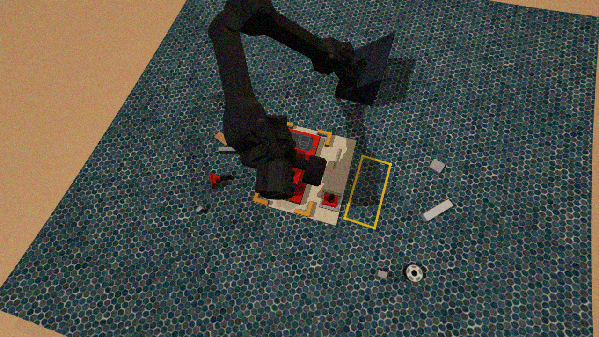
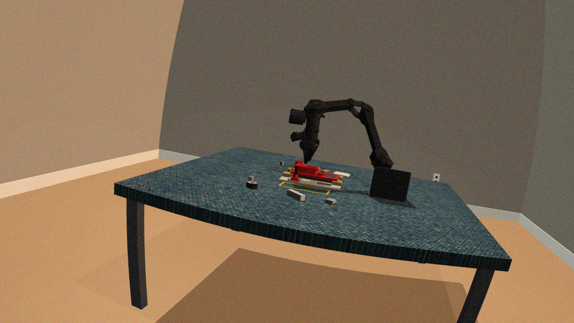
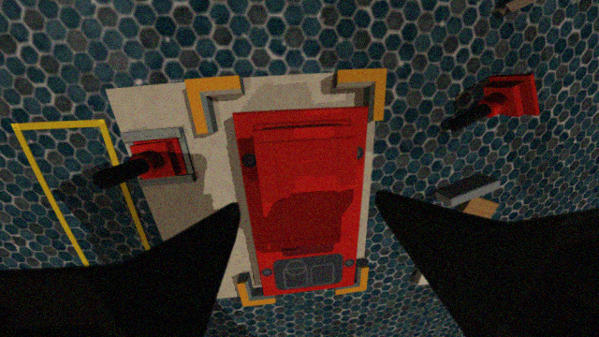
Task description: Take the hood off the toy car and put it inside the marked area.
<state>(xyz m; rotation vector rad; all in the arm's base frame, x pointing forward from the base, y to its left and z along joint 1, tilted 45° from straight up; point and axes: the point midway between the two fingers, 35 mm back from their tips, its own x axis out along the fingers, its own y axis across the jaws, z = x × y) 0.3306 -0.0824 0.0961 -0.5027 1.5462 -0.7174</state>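
The red hood lies 3 cm below my gripper tip.
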